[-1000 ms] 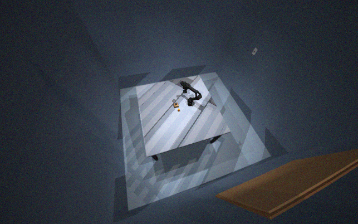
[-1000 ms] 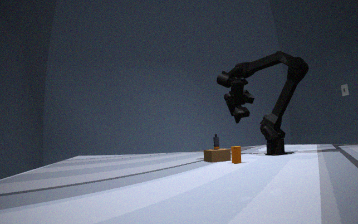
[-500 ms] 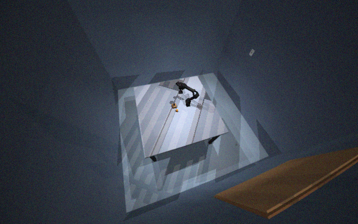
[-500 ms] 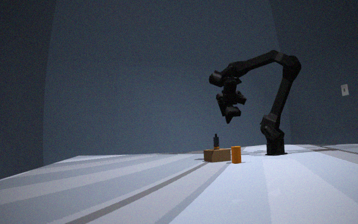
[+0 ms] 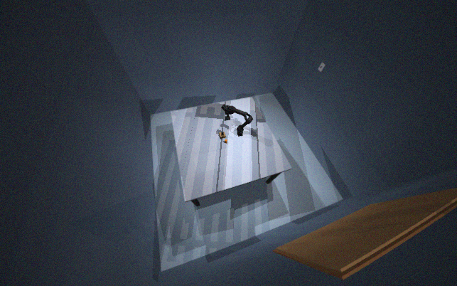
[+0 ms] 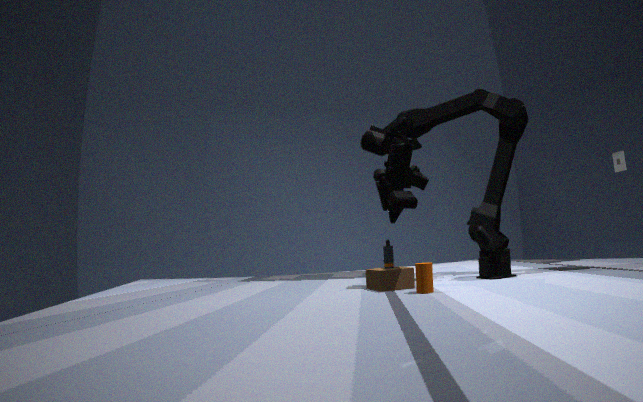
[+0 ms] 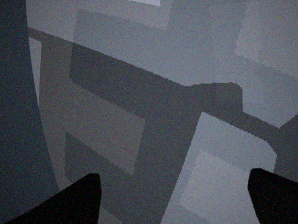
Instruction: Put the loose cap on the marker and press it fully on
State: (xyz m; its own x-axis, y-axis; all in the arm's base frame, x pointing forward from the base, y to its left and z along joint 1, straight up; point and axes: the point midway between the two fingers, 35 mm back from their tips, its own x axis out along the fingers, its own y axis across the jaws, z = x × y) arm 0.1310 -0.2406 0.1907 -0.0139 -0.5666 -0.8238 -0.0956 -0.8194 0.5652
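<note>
Right now the orange cap is 33 cm to the left of my gripper tip, 14 cm below it and 9 cm ahead of it. Also, from my gripper tip: holder block (23 cm to the left, 14 cm below, 11 cm ahead).
</note>
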